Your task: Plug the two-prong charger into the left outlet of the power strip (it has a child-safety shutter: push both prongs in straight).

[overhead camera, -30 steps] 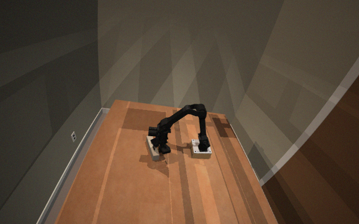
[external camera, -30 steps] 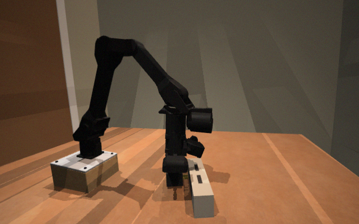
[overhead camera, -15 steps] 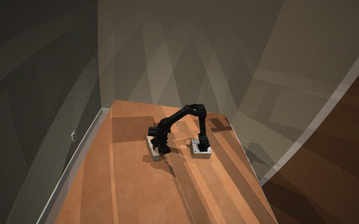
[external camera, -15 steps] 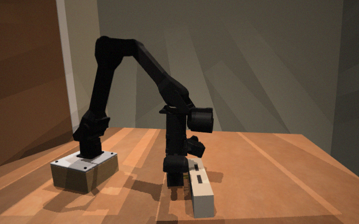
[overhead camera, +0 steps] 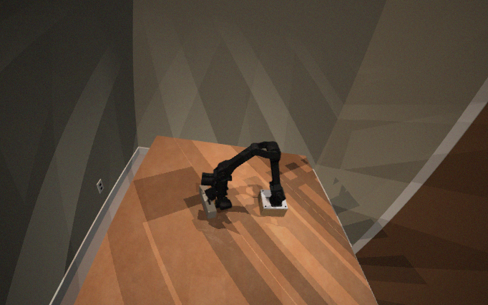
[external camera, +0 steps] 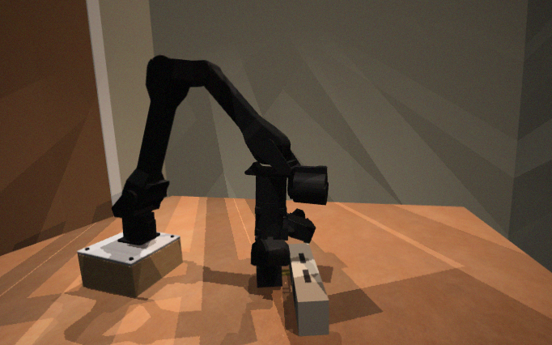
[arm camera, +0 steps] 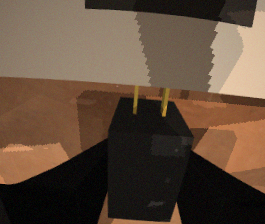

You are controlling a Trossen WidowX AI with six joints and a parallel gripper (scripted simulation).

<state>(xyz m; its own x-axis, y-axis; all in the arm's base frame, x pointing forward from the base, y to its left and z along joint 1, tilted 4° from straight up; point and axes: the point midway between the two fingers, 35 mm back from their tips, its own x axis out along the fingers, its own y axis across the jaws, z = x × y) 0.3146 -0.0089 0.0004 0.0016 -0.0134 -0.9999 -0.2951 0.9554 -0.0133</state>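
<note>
Now: the black two-prong charger 20 mm ahead of my gripper tip and 10 mm above it.
</note>
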